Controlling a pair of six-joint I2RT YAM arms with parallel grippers.
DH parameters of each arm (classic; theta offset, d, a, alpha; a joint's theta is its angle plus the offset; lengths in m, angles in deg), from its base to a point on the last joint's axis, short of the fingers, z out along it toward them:
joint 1: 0 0.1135 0.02 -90
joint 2: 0 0 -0.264 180
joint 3: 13.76 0 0.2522 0
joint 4: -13.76 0 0.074 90
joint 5: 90 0 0 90
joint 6: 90 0.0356 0 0
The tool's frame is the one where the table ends.
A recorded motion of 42 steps. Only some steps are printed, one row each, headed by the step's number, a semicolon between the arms.
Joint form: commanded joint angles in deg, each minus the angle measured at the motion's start. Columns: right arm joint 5, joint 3, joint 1, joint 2, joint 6, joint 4; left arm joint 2, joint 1, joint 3, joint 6, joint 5, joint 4.
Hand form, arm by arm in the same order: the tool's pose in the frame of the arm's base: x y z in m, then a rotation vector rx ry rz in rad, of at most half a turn. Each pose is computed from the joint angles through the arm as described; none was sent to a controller.
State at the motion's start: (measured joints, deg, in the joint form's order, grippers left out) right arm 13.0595 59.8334 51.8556 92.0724 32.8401 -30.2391; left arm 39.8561 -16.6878 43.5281 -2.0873 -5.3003 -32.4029
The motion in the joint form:
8: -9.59 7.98 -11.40 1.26 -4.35 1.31; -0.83 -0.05 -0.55 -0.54 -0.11 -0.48
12: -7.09 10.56 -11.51 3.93 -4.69 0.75; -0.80 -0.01 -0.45 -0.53 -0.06 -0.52
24: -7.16 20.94 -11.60 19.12 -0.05 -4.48; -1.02 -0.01 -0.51 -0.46 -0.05 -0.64
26: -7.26 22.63 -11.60 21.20 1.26 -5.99; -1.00 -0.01 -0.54 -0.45 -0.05 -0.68
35: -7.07 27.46 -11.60 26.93 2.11 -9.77; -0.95 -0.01 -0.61 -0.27 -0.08 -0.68
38: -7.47 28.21 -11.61 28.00 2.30 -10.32; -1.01 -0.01 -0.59 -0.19 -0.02 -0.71
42: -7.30 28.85 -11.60 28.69 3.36 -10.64; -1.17 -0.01 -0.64 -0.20 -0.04 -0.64
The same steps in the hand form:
8: 0.2646 0.2228 0.2365 -0.2428 2.5564 0.4019; 0.1455 -0.0403 0.3035 0.1974 2.0657 -0.1092
12: 0.2745 0.2283 0.2345 -0.2302 2.5502 0.3426; 0.1456 -0.0402 0.3040 0.1973 2.0652 -0.1096
24: 0.3100 0.2577 0.1881 -0.1464 2.7185 0.2444; 0.1448 -0.0400 0.3039 0.1986 2.0644 -0.1092
26: 0.3138 0.2610 0.1813 -0.1195 2.7507 0.2268; 0.1448 -0.0400 0.3036 0.1990 2.0659 -0.1088
35: 0.3246 0.2700 0.1628 -0.1069 2.8194 0.1601; 0.1450 -0.0400 0.3031 0.2023 2.0676 -0.1060
38: 0.3263 0.2716 0.1585 -0.1052 2.8360 0.1561; 0.1448 -0.0400 0.3033 0.2042 2.0666 -0.1063
42: 0.3278 0.2729 0.1565 -0.0792 2.8414 0.1512; 0.1443 -0.0398 0.3035 0.2033 2.0635 -0.1067

